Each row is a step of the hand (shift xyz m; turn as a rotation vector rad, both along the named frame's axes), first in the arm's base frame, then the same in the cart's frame.
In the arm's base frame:
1: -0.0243 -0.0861 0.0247 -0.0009 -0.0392 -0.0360
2: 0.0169 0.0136 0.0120 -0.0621 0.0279 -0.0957
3: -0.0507 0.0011 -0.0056 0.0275 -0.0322 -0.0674
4: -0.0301 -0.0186 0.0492 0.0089 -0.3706 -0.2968
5: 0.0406 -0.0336 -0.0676 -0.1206 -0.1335 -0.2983
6: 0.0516 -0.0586 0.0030 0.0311 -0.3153 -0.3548
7: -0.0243 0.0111 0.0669 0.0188 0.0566 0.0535
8: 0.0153 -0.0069 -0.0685 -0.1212 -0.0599 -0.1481
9: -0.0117 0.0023 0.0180 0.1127 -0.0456 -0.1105
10: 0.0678 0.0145 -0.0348 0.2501 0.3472 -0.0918
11: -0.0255 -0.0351 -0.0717 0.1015 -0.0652 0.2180
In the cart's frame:
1: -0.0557 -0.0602 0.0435 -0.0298 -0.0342 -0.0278
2: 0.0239 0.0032 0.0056 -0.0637 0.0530 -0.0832
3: -0.0429 0.0271 0.0055 -0.0115 -0.0439 -0.0654
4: -0.0206 0.0013 0.0570 -0.2559 -0.3307 -0.2251
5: -0.0014 -0.0519 -0.0682 -0.2468 -0.0610 -0.2382
6: 0.0147 -0.0767 0.0015 -0.2261 -0.2968 -0.2950
7: 0.0036 0.0242 0.0677 0.0580 0.0403 0.0379
8: -0.0094 -0.0160 -0.0680 -0.1701 0.0070 -0.1060
9: -0.0036 0.0086 0.0195 0.0406 -0.1009 -0.1231
10: 0.0537 -0.0239 -0.0506 0.3525 0.1640 -0.2009
11: -0.0579 -0.0190 -0.0575 0.1113 -0.1014 0.1985

